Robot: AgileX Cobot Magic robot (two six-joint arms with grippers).
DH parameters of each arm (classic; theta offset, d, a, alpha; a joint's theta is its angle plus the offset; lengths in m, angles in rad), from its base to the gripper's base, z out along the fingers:
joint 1: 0 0.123 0 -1.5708
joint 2: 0.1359 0 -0.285 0
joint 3: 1.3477 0 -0.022 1.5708
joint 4: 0 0.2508 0 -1.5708
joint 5: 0 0 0.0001 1.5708
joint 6: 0 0.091 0 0
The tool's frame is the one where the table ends.
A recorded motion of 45 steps. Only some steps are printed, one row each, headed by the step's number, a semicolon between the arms.
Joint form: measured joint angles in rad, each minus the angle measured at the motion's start. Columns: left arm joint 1, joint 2, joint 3, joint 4, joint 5, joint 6; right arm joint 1, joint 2, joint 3, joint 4, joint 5, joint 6.
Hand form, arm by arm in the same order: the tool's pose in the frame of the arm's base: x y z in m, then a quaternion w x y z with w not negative. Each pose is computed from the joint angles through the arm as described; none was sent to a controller.
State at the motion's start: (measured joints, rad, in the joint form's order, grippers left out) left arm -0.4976 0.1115 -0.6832 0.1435 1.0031 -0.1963; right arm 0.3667 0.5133 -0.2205 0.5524 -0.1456 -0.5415
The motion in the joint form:
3: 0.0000 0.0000 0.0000 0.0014 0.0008 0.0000; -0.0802 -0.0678 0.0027 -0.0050 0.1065 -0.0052
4: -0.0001 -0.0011 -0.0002 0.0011 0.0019 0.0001; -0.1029 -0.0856 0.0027 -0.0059 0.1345 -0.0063
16: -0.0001 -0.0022 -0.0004 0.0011 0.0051 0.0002; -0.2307 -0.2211 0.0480 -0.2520 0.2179 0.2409
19: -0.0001 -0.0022 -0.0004 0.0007 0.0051 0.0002; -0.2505 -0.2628 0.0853 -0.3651 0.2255 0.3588
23: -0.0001 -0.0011 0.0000 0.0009 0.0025 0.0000; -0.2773 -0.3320 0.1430 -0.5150 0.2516 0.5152
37: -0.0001 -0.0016 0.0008 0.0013 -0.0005 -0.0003; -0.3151 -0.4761 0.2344 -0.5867 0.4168 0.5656
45: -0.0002 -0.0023 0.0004 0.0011 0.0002 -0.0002; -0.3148 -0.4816 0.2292 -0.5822 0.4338 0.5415
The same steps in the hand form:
3: -0.0003 0.0128 0.3335 0.56413 0.11915 0.80710 -0.12709; 0.1000 0.0276 0.2564 0.66243 -0.09934 0.73728 0.08802
4: -0.0006 0.0129 0.3335 0.56416 0.11915 0.80705 -0.12726; 0.0977 0.0259 0.2560 0.66052 -0.09670 0.73969 0.08501
16: -0.0009 0.0131 0.3332 0.56344 0.11911 0.80761 -0.12698; 0.0816 0.0132 0.2458 0.66820 -0.05792 0.73982 0.05314
19: -0.0009 0.0131 0.3332 0.56338 0.11912 0.80762 -0.12717; 0.0771 0.0104 0.2356 0.66687 -0.04666 0.74231 0.04567
23: -0.0006 0.0129 0.3333 0.56382 0.11913 0.80729 -0.12727; 0.0703 0.0067 0.2185 0.66158 -0.03071 0.74844 0.03468
37: -0.0005 0.0129 0.3334 0.56490 0.11900 0.80651 -0.12754; 0.0575 0.0021 0.1818 0.61929 -0.02092 0.78483 0.00960
45: -0.0007 0.0130 0.3334 0.56502 0.11900 0.80640 -0.12769; 0.0568 0.0022 0.1824 0.61686 -0.02905 0.78653 0.00386

